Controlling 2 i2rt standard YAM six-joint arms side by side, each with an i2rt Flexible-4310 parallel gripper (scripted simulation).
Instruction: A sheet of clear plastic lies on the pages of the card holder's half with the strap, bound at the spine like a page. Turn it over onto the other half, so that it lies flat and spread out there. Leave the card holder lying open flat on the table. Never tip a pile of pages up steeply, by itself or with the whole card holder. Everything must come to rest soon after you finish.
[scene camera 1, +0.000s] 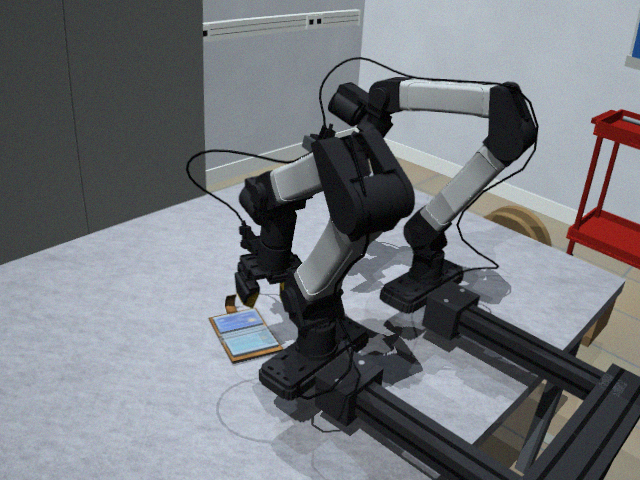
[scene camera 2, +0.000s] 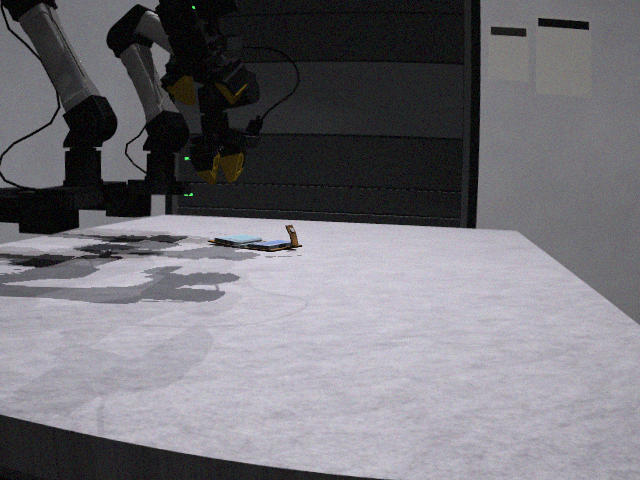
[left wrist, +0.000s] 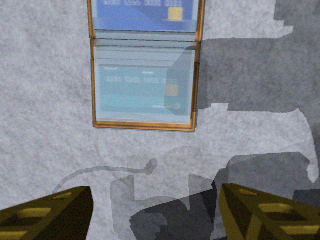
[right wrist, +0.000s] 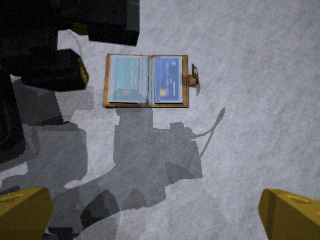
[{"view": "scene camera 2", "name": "my left gripper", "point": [222, 183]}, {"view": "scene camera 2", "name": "my right gripper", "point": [213, 103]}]
